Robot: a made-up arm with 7 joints.
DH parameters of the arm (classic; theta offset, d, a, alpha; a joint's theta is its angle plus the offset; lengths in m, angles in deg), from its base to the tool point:
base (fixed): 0 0 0 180
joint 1: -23.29 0 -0.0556 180
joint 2: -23.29 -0.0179 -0.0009 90
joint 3: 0 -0.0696 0.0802 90
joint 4: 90 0.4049 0.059 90
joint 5: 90 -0.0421 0.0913 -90
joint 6: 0 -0.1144 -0.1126 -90
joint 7: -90 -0.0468 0.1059 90
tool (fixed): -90 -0.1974 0 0
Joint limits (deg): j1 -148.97..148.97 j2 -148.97..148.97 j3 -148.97..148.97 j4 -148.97..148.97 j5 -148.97..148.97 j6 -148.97..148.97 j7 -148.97..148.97
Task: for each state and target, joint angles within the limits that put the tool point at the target. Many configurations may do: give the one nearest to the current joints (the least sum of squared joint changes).
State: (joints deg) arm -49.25 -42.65 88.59 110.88 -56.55 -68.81 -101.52
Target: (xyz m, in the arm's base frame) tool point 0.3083 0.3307 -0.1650
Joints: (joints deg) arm -48.77 -39.89 56.00 86.70 -50.22 -63.36 -104.70
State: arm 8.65 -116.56 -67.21 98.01 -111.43 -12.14 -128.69
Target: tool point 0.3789 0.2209 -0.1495
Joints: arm 14.91 -125.55 -104.25 94.51 -99.62 -8.71 -123.99
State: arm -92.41 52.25 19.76 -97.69 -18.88 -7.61 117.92
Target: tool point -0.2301 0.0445 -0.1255
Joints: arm -97.49 53.36 -3.10 -91.90 -48.52 -10.51 138.45
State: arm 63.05 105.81 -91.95 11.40 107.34 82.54 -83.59
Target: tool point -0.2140 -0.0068 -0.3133
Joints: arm 70.35 102.99 -70.82 12.73 115.05 87.47 -79.80
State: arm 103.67 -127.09 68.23 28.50 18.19 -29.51 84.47
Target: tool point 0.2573 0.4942 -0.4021
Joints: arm 127.28 -147.46 55.96 26.98 24.47 -27.61 87.93
